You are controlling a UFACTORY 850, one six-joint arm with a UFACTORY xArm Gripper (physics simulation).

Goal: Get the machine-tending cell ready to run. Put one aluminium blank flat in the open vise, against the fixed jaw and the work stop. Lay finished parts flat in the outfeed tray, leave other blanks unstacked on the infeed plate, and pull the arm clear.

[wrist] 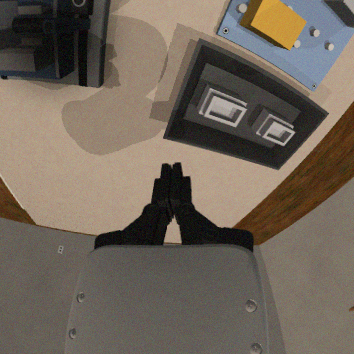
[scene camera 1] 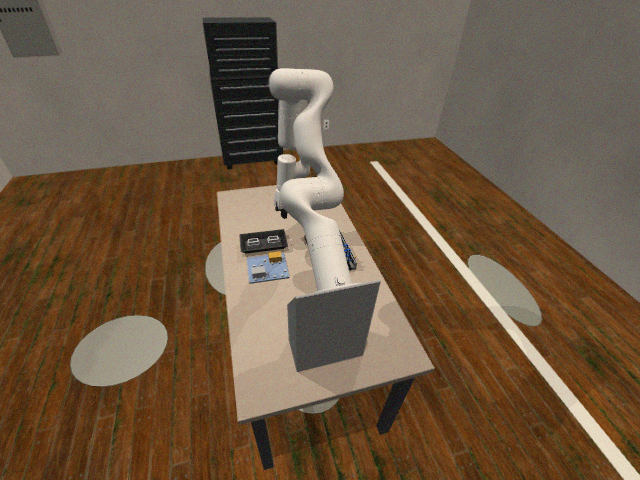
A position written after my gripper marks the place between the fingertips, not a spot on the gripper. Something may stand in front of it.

Observation:
I see my gripper [wrist: 173, 173] and a black outfeed tray [scene camera 1: 262, 236].
The black outfeed tray is seen too in the wrist view [wrist: 210, 63].

